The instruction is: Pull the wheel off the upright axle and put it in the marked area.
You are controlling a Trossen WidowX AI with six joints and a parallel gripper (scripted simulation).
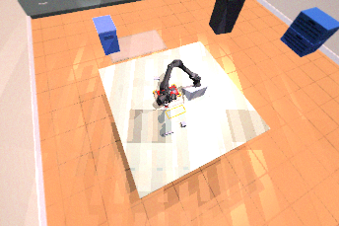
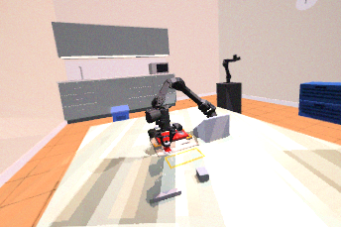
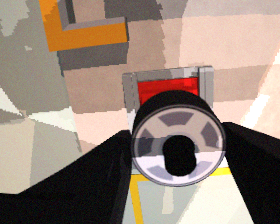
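The wheel lies right at my gripper tip.
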